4 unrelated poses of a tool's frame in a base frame.
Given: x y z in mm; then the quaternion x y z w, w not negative.
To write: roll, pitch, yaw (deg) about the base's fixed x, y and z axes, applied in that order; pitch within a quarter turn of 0, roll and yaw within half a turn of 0; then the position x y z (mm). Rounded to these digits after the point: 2 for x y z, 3 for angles.
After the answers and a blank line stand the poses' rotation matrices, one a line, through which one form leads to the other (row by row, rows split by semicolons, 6 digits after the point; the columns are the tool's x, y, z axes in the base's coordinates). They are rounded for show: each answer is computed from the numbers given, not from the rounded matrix.
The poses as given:
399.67, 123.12, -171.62, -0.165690, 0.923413, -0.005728, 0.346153
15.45, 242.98, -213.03, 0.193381, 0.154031, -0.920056, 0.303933
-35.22, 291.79, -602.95, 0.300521, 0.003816, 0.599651, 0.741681
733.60, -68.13, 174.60, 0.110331, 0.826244, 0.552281, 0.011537
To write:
-170.642, 39.597, -156.280, 399.67, 123.12, -171.62
-10.702, 26.710, -145.987, 15.45, 242.98, -213.03
28.796, -20.778, 72.522, -35.22, 291.79, -602.95
113.065, -5.901, 168.691, 733.60, -68.13, 174.60

-0.705450 -0.302035 0.641183; -0.309966 0.945028 0.104130; -0.637387 -0.125287 -0.760290
-0.740457 0.618844 -0.262212; -0.499697 -0.767798 -0.400984; -0.449473 -0.165885 0.877756
0.280808 -0.887206 0.366076; 0.891794 0.100211 -0.441205; 0.354755 0.450358 0.819345
-0.975388 0.169577 0.140932; 0.195064 0.365625 0.910092; 0.102803 0.915184 -0.389705

